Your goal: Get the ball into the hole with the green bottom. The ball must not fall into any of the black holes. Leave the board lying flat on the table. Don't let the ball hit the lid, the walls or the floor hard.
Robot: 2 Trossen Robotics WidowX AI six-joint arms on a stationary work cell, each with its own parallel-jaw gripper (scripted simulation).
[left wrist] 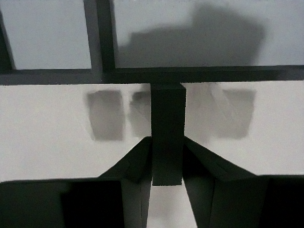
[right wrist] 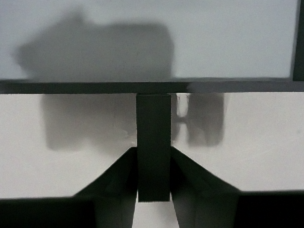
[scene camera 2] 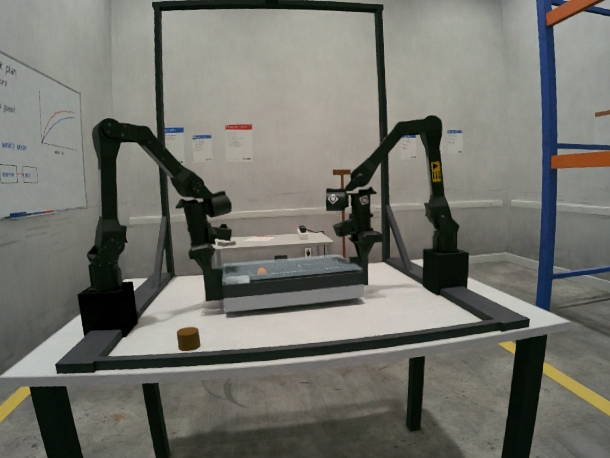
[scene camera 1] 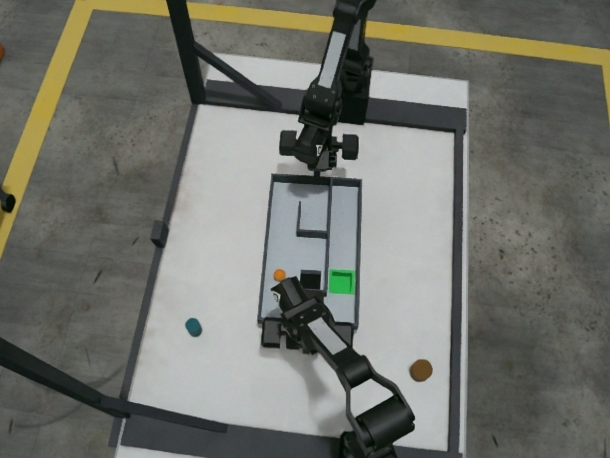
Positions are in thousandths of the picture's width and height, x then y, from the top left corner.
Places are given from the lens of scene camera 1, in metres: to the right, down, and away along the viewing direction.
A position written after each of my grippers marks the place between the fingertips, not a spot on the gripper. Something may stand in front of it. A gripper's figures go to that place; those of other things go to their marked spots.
my left gripper (scene camera 1: 520, 357): 0.03, -0.17, 1.46
my right gripper (scene camera 1: 502, 741): 0.00, 0.24, 1.28
